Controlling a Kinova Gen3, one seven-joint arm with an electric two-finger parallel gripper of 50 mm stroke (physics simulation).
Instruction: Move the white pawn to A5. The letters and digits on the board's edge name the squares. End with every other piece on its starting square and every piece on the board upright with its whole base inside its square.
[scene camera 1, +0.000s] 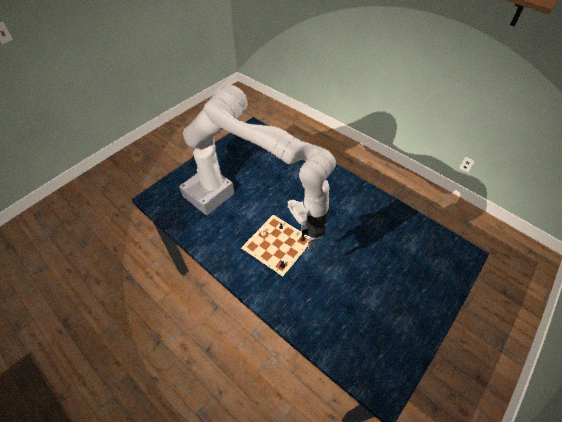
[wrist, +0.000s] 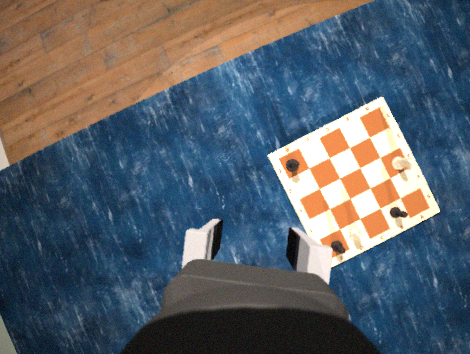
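Pixels of known places: gripper, fingertip midpoint: (scene camera 1: 307, 240) (wrist: 254, 237); arm's base, origin of the base link: (scene camera 1: 212, 182).
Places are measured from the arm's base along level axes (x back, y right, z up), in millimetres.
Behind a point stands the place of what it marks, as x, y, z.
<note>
The chessboard (scene camera 1: 244, 248) {-296, 184, -73} (wrist: 276, 159) {-492, 198, -72} lies flat on the blue surface. One white piece (scene camera 1: 264, 232) {-331, 79, -60} (wrist: 400, 163) {-329, 81, -57} stands on an edge square, apparently A3. Another pale piece (scene camera 1: 298, 234) (wrist: 356, 237) stands beside a dark corner piece (scene camera 1: 303, 237) {-490, 23, -50} (wrist: 338, 246) {-487, 23, -59}. Both are too small to tell which is the pawn. The A5 corner square (wrist: 415, 202) {-336, 8, -72} appears unoccupied, next to a dark piece (scene camera 1: 281, 226) {-378, 15, -59} (wrist: 398, 213) {-378, 17, -52}. My gripper (scene camera 1: 311, 243) {-566, 156, 163} (wrist: 254, 237) {-566, 156, 163} is open and empty, above the surface and outside the board's edge near the dark corner piece.
Another dark piece (scene camera 1: 282, 265) {-479, 179, -59} (wrist: 292, 165) {-481, 176, -36} stands on a different corner square. The blue tabletop (scene camera 1: 370, 310) {-860, 169, -78} (wrist: 125, 200) {-757, 285, -78} surrounds the board. The arm's grey base (scene camera 1: 207, 197) {-36, 83, 1} stands at the table's far-left end. Wooden floor (scene camera 1: 125, 300) (wrist: 75, 65) lies beyond the table edge.
</note>
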